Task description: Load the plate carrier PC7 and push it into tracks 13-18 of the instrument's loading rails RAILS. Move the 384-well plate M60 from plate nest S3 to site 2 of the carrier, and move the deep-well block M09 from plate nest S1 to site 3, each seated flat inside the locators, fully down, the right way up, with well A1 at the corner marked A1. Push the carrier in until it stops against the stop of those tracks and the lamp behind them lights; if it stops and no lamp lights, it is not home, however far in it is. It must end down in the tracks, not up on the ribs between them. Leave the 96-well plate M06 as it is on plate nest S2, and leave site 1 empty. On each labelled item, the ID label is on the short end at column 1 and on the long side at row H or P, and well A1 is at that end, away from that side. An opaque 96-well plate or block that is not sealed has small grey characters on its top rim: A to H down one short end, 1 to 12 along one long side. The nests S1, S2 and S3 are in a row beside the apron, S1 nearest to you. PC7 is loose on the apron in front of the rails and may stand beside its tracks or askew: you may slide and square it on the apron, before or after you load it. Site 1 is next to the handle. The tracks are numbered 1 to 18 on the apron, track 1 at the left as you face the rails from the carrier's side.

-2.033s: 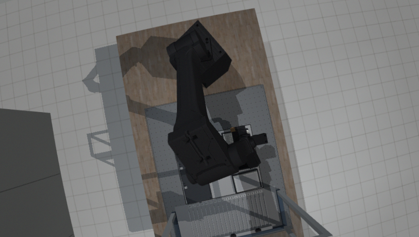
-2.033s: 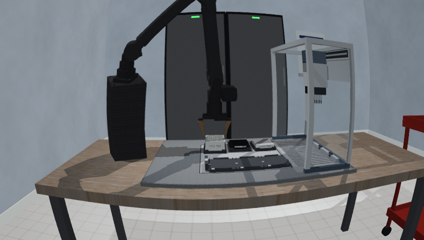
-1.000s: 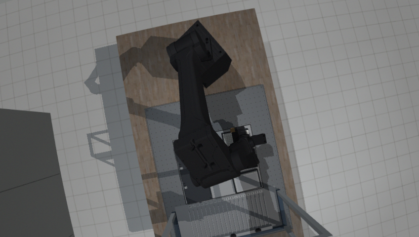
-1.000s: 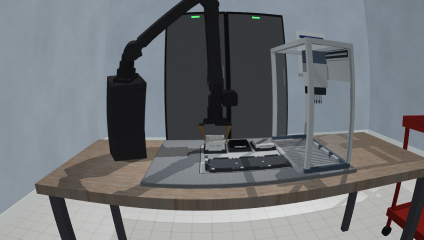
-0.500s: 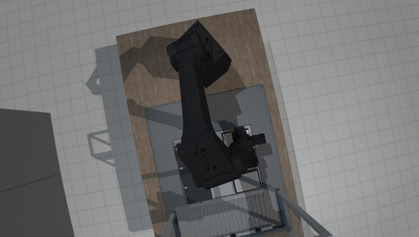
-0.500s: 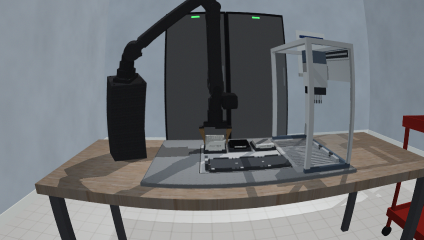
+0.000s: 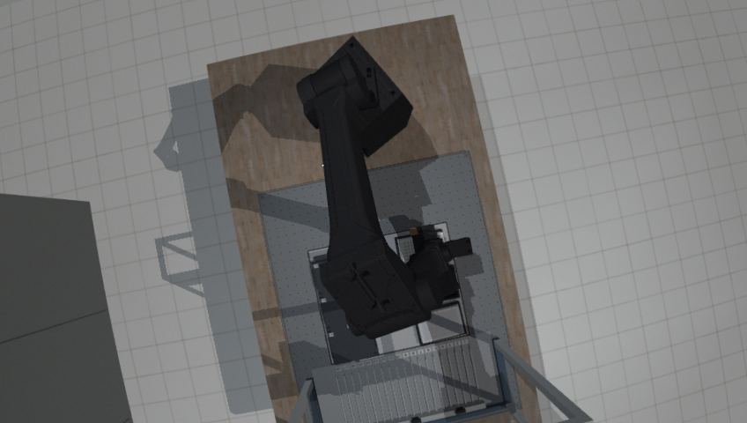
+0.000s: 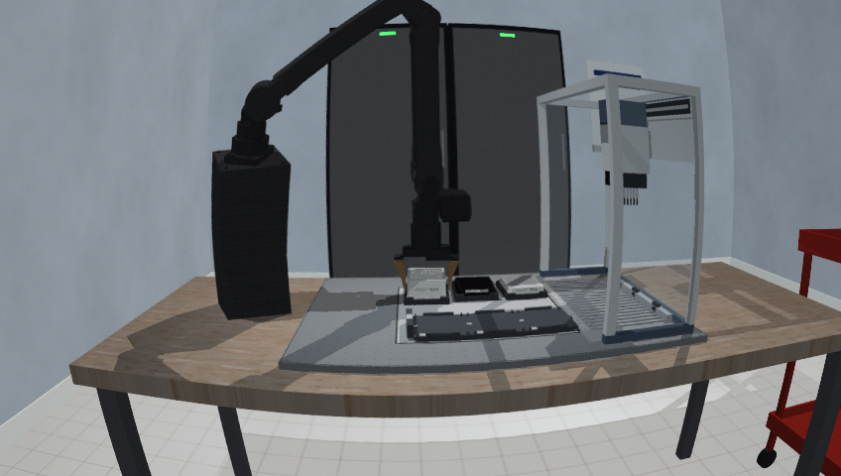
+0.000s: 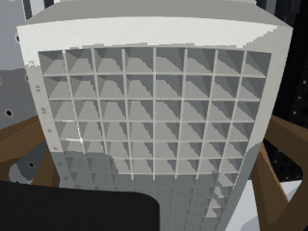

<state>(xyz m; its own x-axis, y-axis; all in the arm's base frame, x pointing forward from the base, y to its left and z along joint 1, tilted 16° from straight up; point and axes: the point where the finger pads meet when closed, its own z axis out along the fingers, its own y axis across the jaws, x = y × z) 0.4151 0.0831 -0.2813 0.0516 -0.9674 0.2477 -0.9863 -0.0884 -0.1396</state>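
Now: the nest S1 2 cm below my hand. Round my hand: black 96-well plate M06: 11 cm ahead, 2 cm to the left; then dark carrier PC7: 25 cm to the right, 14 cm ahead, 1 cm below; then nest S3: 22 cm ahead, 2 cm to the left, 2 cm below.
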